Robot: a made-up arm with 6 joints. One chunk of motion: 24 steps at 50 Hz.
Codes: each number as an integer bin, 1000 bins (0 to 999) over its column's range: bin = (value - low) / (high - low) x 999, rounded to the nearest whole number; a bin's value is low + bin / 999 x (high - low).
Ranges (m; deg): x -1.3..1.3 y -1.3..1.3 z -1.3..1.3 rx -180..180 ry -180..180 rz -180..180
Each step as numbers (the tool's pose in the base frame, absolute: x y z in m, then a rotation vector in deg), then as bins.
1 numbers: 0.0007 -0.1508 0.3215 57.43 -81.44 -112.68
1 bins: 500 442 623 659 274 187
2 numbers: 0.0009 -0.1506 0.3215 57.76 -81.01 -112.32
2 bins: 500 442 623 660 275 188
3 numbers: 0.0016 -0.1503 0.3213 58.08 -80.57 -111.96
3 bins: 500 442 623 661 276 189
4 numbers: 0.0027 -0.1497 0.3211 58.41 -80.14 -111.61
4 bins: 501 442 623 662 277 190
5 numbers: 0.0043 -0.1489 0.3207 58.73 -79.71 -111.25
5 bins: 501 442 623 662 278 191
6 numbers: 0.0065 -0.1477 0.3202 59.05 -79.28 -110.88
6 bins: 502 443 623 663 279 192
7 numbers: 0.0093 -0.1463 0.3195 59.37 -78.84 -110.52
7 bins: 503 443 622 664 281 193
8 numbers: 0.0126 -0.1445 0.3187 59.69 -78.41 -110.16
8 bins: 504 444 622 665 282 194
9 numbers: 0.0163 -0.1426 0.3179 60.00 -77.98 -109.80
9 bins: 506 445 622 666 283 195
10 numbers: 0.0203 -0.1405 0.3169 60.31 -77.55 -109.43
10 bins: 507 446 621 667 284 196
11 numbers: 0.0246 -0.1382 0.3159 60.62 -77.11 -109.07
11 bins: 509 446 621 668 286 197
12 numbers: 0.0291 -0.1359 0.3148 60.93 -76.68 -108.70
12 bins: 511 447 620 669 287 198
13 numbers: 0.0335 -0.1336 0.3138 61.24 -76.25 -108.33
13 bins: 512 448 620 669 288 199
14 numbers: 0.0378 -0.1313 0.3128 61.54 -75.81 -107.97
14 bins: 514 449 620 670 289 200
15 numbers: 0.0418 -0.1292 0.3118 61.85 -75.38 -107.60
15 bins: 516 450 619 671 290 201
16 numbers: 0.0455 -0.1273 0.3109 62.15 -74.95 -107.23
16 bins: 517 451 619 672 292 202
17 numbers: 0.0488 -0.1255 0.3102 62.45 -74.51 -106.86
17 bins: 518 451 619 673 293 203
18 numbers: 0.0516 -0.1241 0.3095 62.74 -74.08 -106.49
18 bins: 519 452 618 674 294 204
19 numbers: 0.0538 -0.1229 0.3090 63.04 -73.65 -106.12
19 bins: 520 452 618 674 295 205
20 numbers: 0.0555 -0.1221 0.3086 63.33 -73.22 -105.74
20 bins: 521 453 618 675 296 206
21 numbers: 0.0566 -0.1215 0.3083 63.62 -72.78 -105.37
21 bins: 521 453 618 676 298 207
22 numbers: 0.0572 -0.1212 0.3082 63.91 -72.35 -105.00
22 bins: 521 453 618 677 299 208
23 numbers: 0.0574 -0.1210 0.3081 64.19 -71.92 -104.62
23 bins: 522 453 618 678 300 209
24 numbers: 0.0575 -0.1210 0.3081 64.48 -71.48 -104.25
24 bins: 522 453 618 678 301 210
